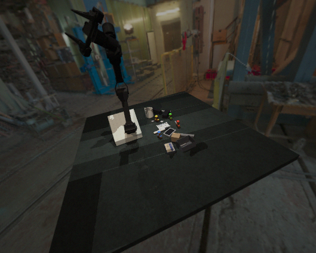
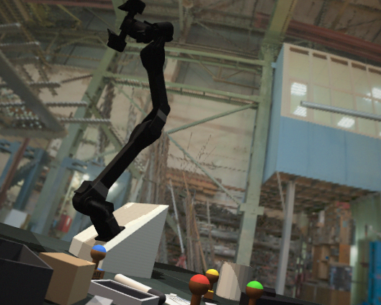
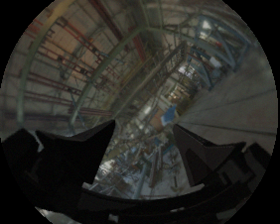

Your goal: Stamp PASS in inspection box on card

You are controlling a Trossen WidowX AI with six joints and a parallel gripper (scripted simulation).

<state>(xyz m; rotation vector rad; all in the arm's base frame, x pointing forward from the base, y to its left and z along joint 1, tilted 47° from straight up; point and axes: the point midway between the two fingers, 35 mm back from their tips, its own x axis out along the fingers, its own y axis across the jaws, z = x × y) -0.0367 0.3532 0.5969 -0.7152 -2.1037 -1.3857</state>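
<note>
Right now the green-knobbed stamp is 740 mm below my gripper tip, 510 mm ahead of it and 250 mm to the left of it. Round my gripper tip: black-and-white pen: 750 mm below, 370 mm ahead, 140 mm to the left; then blue stamp: 740 mm below, 310 mm ahead, 70 mm to the left; then cardboard box: 740 mm below, 400 mm ahead, 30 mm to the right.
</note>
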